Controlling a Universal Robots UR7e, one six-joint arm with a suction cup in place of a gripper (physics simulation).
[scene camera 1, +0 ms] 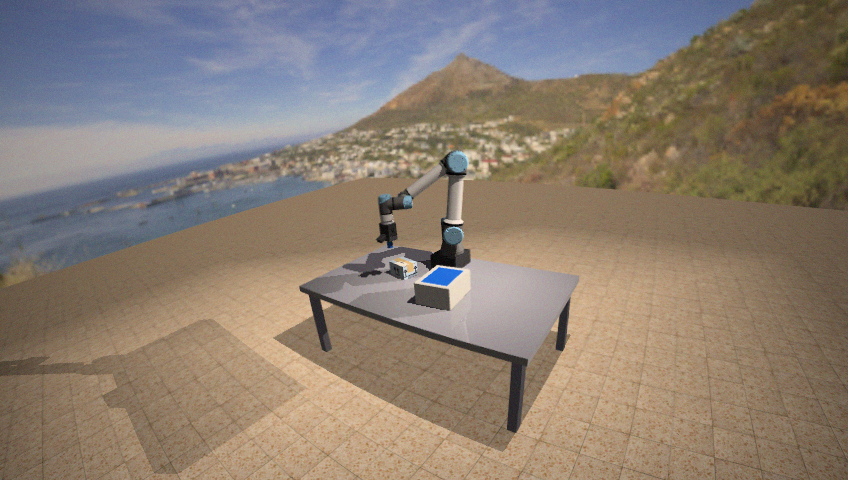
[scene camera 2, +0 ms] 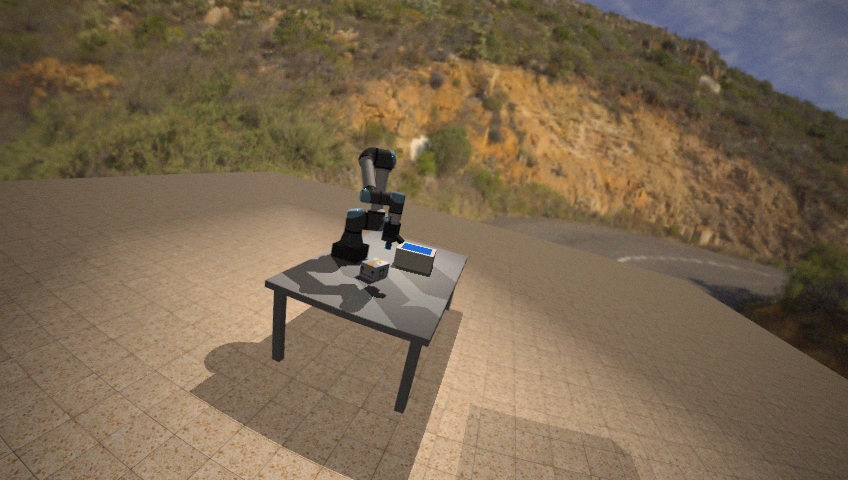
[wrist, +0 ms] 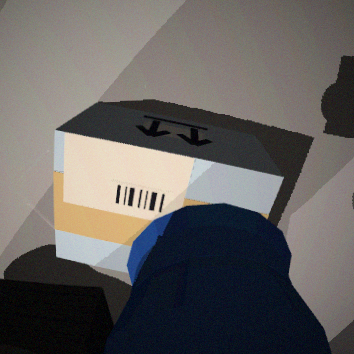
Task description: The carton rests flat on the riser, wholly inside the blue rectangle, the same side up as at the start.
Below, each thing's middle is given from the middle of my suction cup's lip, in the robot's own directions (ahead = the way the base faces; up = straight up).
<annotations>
The carton (wrist: 116, 169) is 16 cm below my suction cup, 7 cm behind it and 2 cm to the left of it. Round my suction cup: riser (scene camera 1: 442, 287) (42 cm to the left, 15 cm below, 2 cm ahead).
</annotations>
